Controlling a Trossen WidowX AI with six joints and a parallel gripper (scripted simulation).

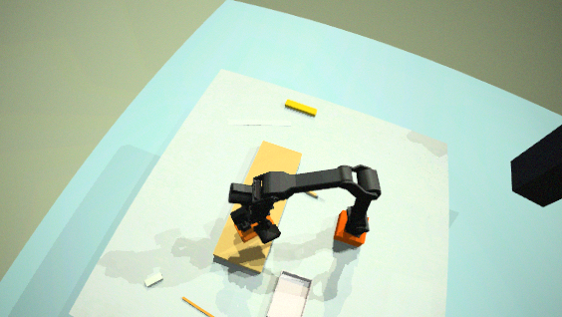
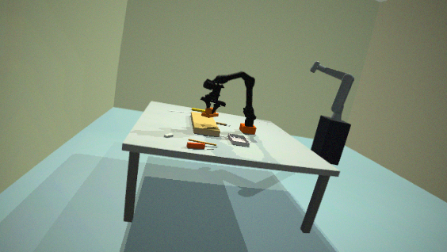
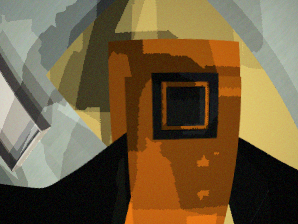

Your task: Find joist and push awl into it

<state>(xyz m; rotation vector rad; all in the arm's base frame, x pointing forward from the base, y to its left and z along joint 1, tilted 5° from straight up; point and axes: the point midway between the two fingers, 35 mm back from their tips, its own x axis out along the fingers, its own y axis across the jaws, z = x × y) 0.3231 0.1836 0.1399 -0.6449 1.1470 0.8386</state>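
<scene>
Right now the tray is 23 cm behind my gripper tip, 14 cm to the left of it and 12 cm below it. The rest, counted from my gripper tip: long orange stick: 1 cm ahead, 31 cm to the left, 13 cm below; then stud finder: 2 cm above; then short pencil-like stick: 15 cm behind, 27 cm to the right, 12 cm below.
</scene>
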